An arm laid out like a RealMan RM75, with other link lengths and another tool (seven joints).
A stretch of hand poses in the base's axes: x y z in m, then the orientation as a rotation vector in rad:
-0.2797, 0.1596, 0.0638, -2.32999, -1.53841, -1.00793
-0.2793, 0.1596, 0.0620, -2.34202, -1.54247, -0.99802
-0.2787, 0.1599, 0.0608, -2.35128, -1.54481, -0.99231
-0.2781, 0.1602, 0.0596, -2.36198, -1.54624, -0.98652
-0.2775, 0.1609, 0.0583, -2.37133, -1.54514, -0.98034
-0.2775, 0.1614, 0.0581, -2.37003, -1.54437, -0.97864
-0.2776, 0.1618, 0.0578, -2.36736, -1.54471, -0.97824
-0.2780, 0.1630, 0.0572, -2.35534, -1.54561, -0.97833
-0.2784, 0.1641, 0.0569, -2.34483, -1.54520, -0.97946
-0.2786, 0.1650, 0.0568, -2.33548, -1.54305, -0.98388
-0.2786, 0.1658, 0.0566, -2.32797, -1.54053, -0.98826
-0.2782, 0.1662, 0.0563, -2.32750, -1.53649, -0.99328
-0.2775, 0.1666, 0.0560, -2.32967, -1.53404, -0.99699
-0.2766, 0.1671, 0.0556, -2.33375, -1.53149, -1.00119
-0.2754, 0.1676, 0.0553, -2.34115, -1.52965, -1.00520
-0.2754, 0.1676, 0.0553, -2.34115, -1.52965, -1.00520
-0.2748, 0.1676, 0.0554, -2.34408, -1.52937, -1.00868
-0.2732, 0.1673, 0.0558, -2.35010, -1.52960, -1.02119
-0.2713, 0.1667, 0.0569, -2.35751, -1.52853, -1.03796
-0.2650, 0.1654, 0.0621, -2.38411, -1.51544, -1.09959
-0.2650, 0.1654, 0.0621, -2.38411, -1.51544, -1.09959
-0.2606, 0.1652, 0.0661, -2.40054, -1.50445, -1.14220
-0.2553, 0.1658, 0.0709, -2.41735, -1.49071, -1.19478
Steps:
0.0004, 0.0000, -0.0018, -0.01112, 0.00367, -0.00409
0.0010, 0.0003, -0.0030, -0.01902, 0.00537, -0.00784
0.0016, 0.0006, -0.0042, -0.02731, 0.00715, -0.01276
0.0022, 0.0013, -0.0055, -0.03326, 0.01017, -0.01772
0.0022, 0.0018, -0.0057, -0.03214, 0.01179, -0.01695
0.0021, 0.0022, -0.0060, -0.03068, 0.01240, -0.01517
0.0017, 0.0034, -0.0066, -0.02353, 0.01405, -0.00769
0.0013, 0.0045, -0.0069, -0.01645, 0.01512, -0.00174
0.0011, 0.0054, -0.0070, -0.00872, 0.01426, 0.00236
0.0011, 0.0062, -0.0072, -0.00194, 0.01323, 0.00523
0.0015, 0.0066, -0.0075, 0.00133, 0.01111, 0.00323
0.0022, 0.0070, -0.0078, 0.00181, 0.00897, 0.00044
0.0031, 0.0075, -0.0082, 0.00117, 0.00622, -0.00362
0.0043, 0.0080, -0.0085, -0.00206, 0.00285, -0.00936
0.0043, 0.0080, -0.0085, -0.00206, 0.00285, -0.00936
0.0049, 0.0080, -0.0084, -0.00344, 0.00007, -0.01179
0.0065, 0.0077, -0.0080, -0.00627, -0.00958, -0.01736
0.0084, 0.0071, -0.0069, -0.00890, -0.02199, -0.02493
0.0147, 0.0058, -0.0017, -0.01344, -0.06467, -0.05566
0.0147, 0.0058, -0.0017, -0.01344, -0.06467, -0.05566
0.0191, 0.0056, 0.0023, -0.01494, -0.09333, -0.07644
0.0244, 0.0062, 0.0071, -0.01531, -0.12820, -0.10016

